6 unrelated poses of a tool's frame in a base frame.
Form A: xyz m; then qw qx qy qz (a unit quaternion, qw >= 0).
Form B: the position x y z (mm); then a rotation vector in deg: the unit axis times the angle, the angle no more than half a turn. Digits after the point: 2 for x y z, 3 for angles.
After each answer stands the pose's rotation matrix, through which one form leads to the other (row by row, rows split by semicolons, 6 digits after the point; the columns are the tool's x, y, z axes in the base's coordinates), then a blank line. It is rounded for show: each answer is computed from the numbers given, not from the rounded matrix.
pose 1, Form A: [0.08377, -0.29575, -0.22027, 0.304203, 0.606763, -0.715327, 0.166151]
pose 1, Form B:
[83.77, -295.75, -220.27, 92.090, -108.567, 25.217]
-0.078598 -0.969155 -0.233581; -0.766981 0.208465 -0.606863; 0.636838 0.131454 -0.759709

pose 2, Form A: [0.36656, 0.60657, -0.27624, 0.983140, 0.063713, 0.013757, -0.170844]
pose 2, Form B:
[366.56, 606.57, -276.24, 7.342, 1.585, -19.688]
0.941246 0.337680 0.005280; -0.334174 0.933506 -0.129978; -0.048820 0.120577 0.991503

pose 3, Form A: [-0.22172, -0.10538, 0.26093, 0.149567, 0.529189, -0.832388, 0.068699]
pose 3, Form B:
[-221.72, -105.38, 260.93, 87.130, -137.051, 11.311]
-0.395178 -0.901531 -0.176286; -0.860430 0.430479 -0.272667; 0.321705 0.043930 -0.945820

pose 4, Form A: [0.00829, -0.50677, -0.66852, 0.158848, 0.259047, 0.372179, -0.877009]
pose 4, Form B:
[8.29, -506.77, -668.52, 42.432, 60.963, -143.654]
-0.815324 0.471446 -0.336133; -0.085799 -0.672500 -0.735107; -0.572613 -0.570510 0.588755

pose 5, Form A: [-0.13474, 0.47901, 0.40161, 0.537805, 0.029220, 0.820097, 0.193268]
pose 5, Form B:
[-134.74, 479.01, 401.61, 3.983, 111.800, 26.347]
-0.419824 -0.159955 0.893399; 0.255808 0.923587 0.285568; -0.870810 0.348426 -0.346826

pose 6, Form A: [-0.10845, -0.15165, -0.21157, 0.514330, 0.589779, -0.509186, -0.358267]
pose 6, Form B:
[-108.45, -151.65, -211.57, 81.215, -70.117, -49.335]
0.224749 -0.232079 -0.946376; -0.969149 0.047611 -0.241833; 0.101183 0.971531 -0.214219

